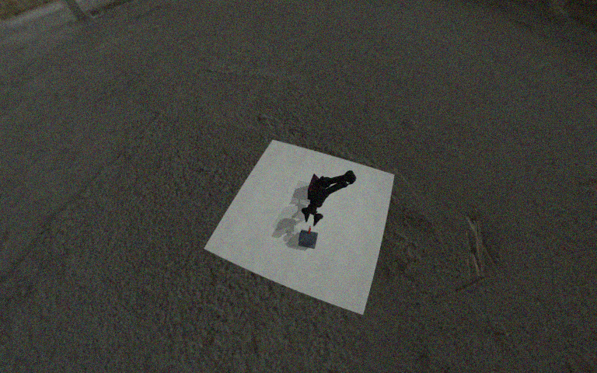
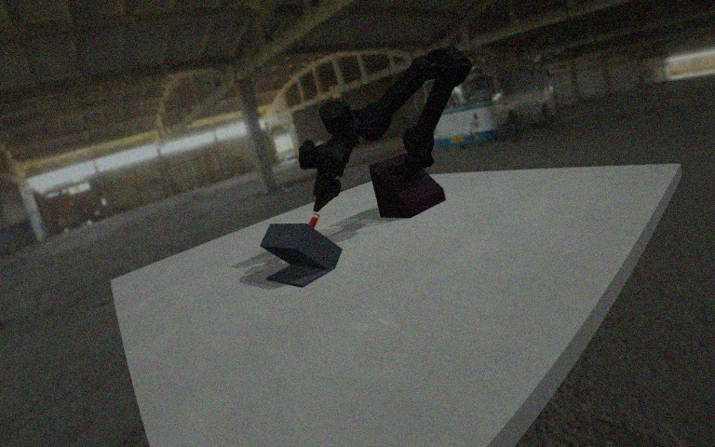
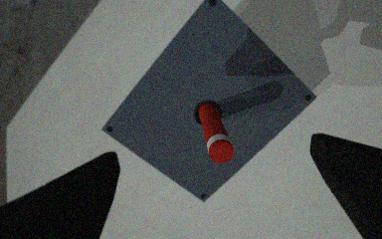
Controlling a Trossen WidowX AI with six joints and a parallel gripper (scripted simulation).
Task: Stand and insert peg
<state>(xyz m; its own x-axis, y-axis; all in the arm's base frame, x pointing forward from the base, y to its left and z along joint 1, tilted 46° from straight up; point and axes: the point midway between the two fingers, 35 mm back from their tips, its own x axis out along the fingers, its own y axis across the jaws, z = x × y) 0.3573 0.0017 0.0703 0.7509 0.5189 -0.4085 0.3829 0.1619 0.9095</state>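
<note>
Now: gripper tip 4 cm above the red peg, 3 cm short of it and 1 cm to the right of it. Also, from my gripper tip: dark sloped panel: 7 cm below, 7 cm ahead, 1 cm to the left; flat foot plate: 13 cm below, 9 cm ahead, 1 cm to the left.
</note>
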